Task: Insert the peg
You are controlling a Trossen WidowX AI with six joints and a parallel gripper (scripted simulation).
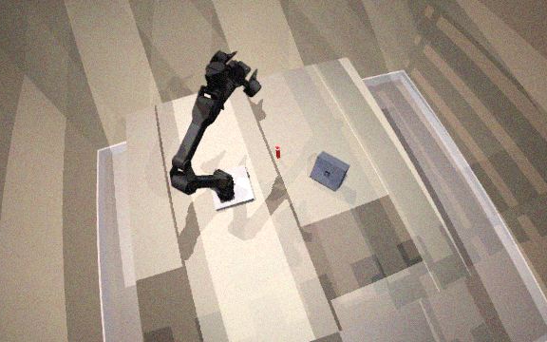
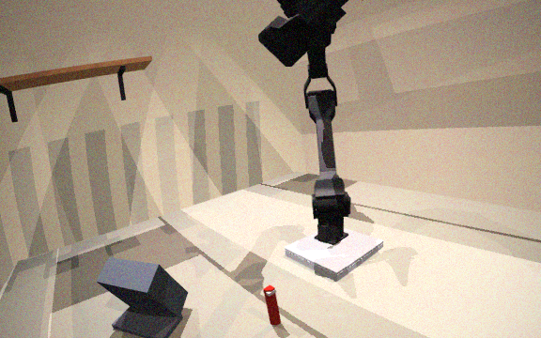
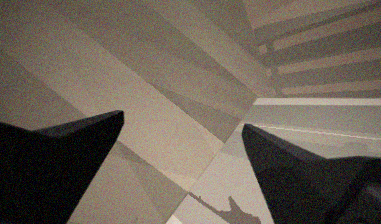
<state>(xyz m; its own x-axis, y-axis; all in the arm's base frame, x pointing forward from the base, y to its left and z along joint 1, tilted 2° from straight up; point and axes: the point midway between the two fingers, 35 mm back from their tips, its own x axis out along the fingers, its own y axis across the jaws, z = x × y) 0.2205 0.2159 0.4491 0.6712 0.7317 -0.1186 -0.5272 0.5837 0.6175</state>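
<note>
Right now the red peg is 42 cm below my gripper tip, 14 cm to the right of it and 5 cm ahead of it. Also, from my gripper tip: blue-grey sloped panel (40 cm below, 32 cm to the right, 21 cm ahead).
</note>
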